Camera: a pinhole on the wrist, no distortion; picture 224 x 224 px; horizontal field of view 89.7 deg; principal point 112.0 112.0 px. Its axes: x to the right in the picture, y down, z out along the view. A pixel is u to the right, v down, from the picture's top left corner.
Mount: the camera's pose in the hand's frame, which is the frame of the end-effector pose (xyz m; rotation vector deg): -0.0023 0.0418 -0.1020 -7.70 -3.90 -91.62
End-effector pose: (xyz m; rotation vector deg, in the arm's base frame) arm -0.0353 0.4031 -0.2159 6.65 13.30 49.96
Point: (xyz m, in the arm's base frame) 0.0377 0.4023 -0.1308
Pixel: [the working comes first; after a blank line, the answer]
In the camera's frame: 0.1044 0.0284 0.1920

173 129
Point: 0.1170 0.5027 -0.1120
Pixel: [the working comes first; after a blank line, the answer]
In the camera's frame: 0.0970 0.1499 0.2355

158 184
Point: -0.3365 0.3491 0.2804
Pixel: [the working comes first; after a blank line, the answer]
In the camera's frame: -0.1686 -0.3306 0.5214

76 41
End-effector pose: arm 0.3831 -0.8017 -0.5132 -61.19 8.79 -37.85
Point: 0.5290 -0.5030 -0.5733
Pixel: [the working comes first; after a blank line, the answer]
In the camera's frame: -0.1147 -0.0827 0.3764

78 87
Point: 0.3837 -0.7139 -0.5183
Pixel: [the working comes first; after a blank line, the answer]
In the camera's frame: 0.0326 -0.0545 0.1617

135 74
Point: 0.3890 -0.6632 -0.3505
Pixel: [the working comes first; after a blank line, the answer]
In the camera's frame: 0.1716 -0.0476 0.2683

184 92
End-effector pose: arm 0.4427 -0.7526 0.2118 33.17 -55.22 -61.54
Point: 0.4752 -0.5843 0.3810
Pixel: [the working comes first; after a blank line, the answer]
In the camera's frame: -0.1489 -0.0974 0.1809

19 51
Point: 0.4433 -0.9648 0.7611
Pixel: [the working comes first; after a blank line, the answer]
In the camera's frame: -0.2733 0.3733 0.4116

37 214
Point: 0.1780 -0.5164 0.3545
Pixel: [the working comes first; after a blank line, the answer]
In the camera's frame: 0.0175 -0.2201 0.4066

117 51
